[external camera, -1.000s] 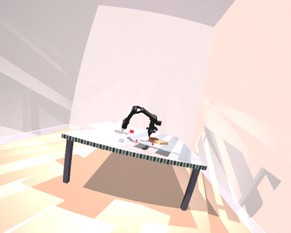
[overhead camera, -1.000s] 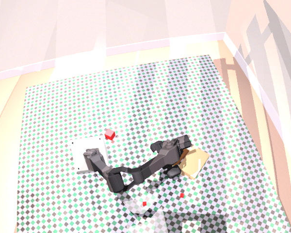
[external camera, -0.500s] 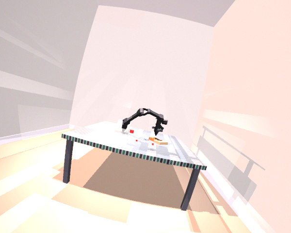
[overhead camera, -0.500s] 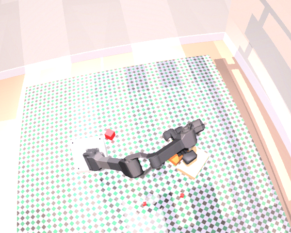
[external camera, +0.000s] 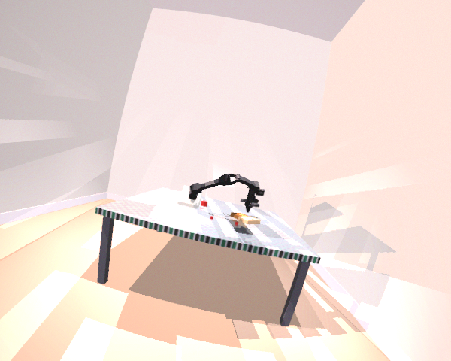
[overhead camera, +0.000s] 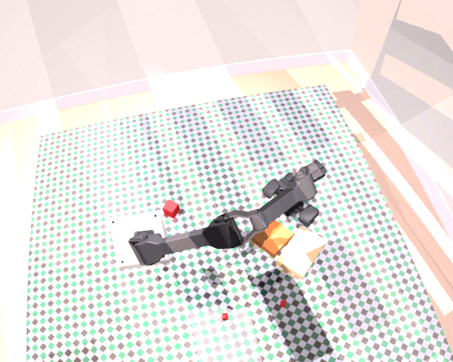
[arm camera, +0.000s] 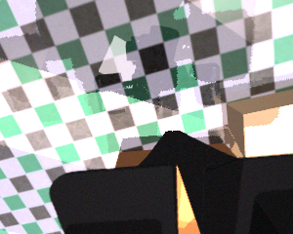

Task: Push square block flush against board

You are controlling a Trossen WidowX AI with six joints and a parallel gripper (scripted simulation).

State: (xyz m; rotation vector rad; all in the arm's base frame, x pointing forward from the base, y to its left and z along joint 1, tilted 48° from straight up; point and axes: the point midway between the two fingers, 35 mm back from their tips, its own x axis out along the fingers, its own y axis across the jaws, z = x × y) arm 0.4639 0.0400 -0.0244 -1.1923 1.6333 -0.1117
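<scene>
The orange square block lies 60 mm to the right of my gripper tip, 60 mm behind it and 30 mm below it. From my gripper tip the other things lie so: red cube 380 mm behind, 100 mm to the left, 20 mm below; pale tan board 130 mm to the right, 30 mm below, 20 mm ahead.
</scene>
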